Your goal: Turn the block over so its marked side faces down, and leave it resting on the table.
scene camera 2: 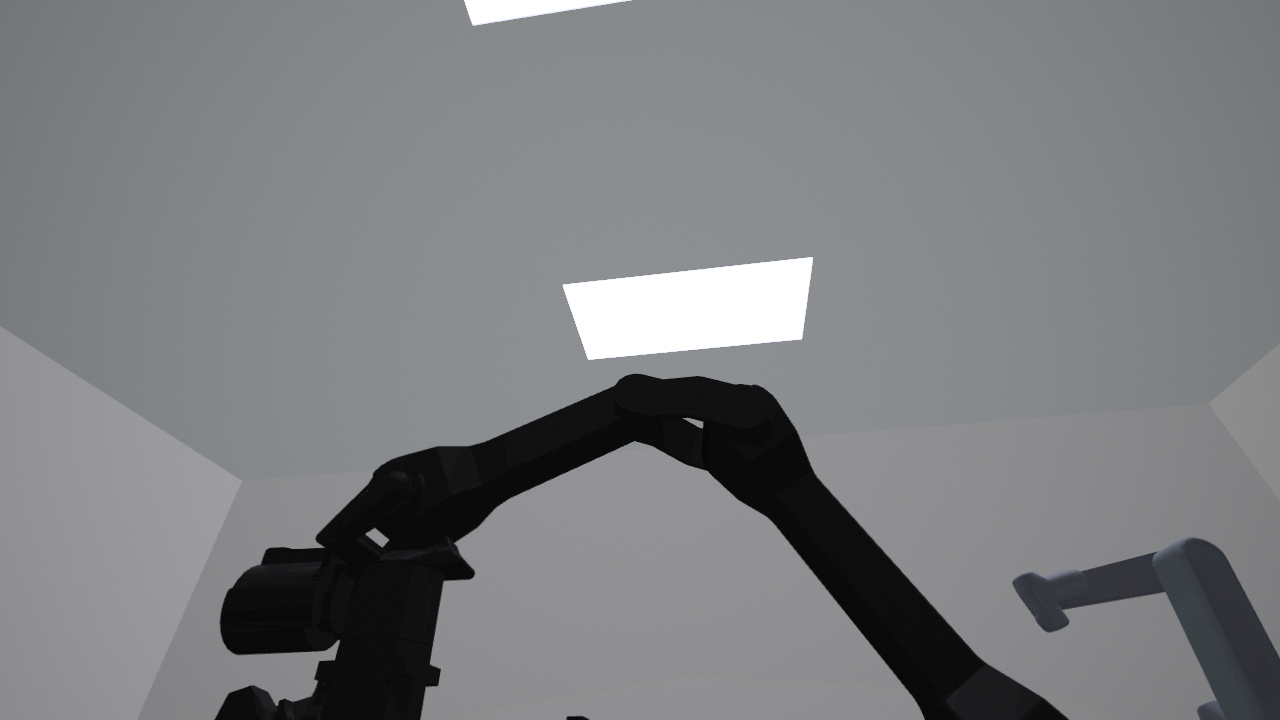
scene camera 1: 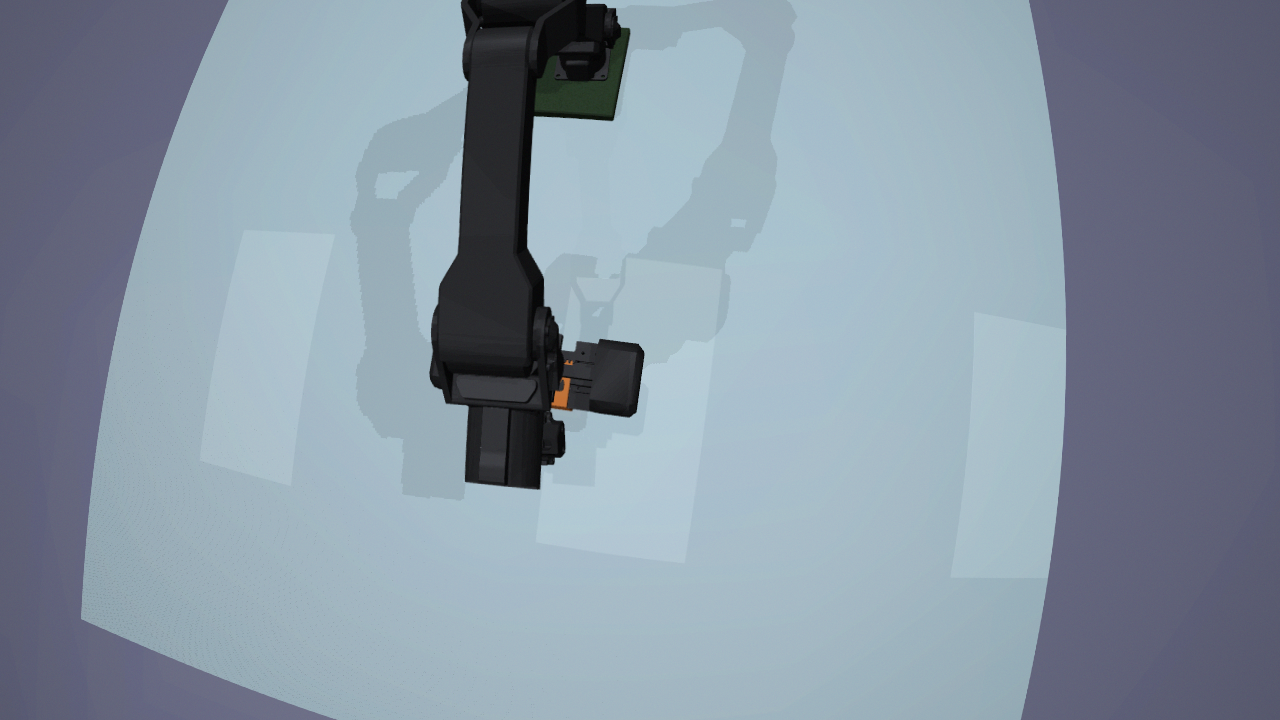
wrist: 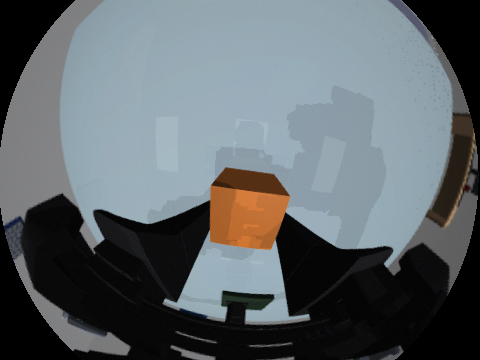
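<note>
My gripper [scene camera 1: 547,378] shows in the wrist view too [wrist: 245,208], and it holds an orange block [wrist: 247,207]. In scene camera 2 the orange block is out of frame.
</note>
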